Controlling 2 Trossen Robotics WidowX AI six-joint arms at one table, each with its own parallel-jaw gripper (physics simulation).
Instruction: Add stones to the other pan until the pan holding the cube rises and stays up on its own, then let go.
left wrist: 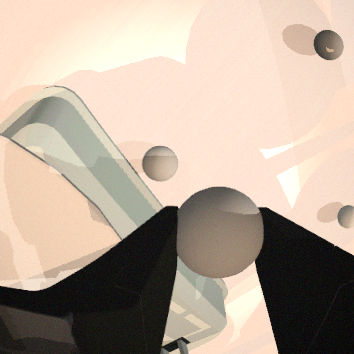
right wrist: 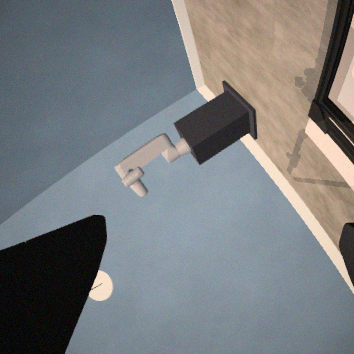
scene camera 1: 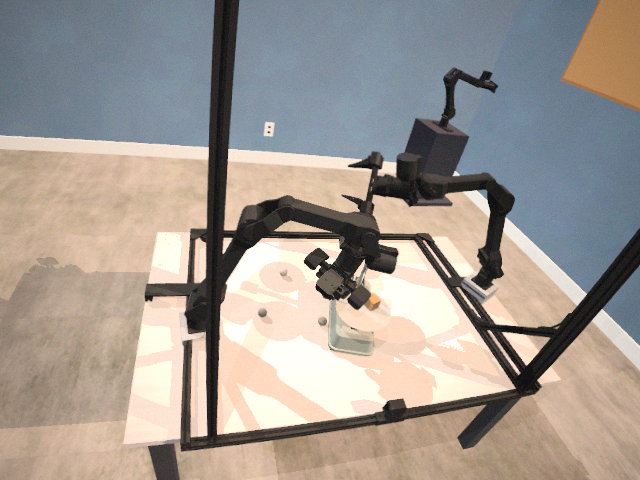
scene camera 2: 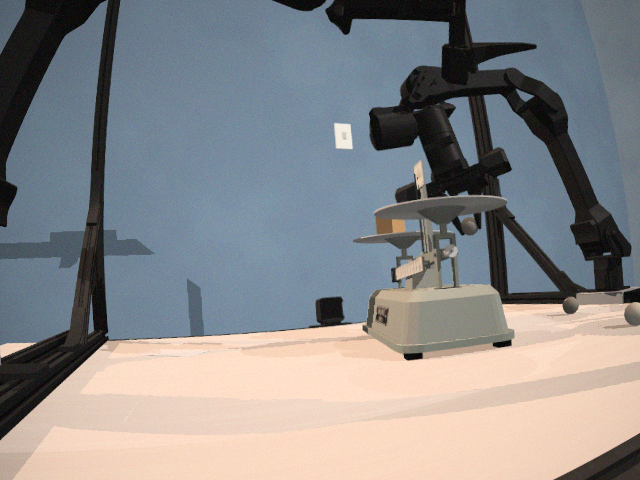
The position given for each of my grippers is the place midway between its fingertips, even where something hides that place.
my left gripper: left wrist 215,218; scene camera 1 325,295; scene camera 2 471,232; not seen in the right wrist view (out of frame)
balance scale: left wrist; scene camera 1; scene camera 2 424,316; not seen in the right wrist view (out of frame)
same spot on balance scale: (left wrist: 76,195) = (scene camera 1: 336,306)
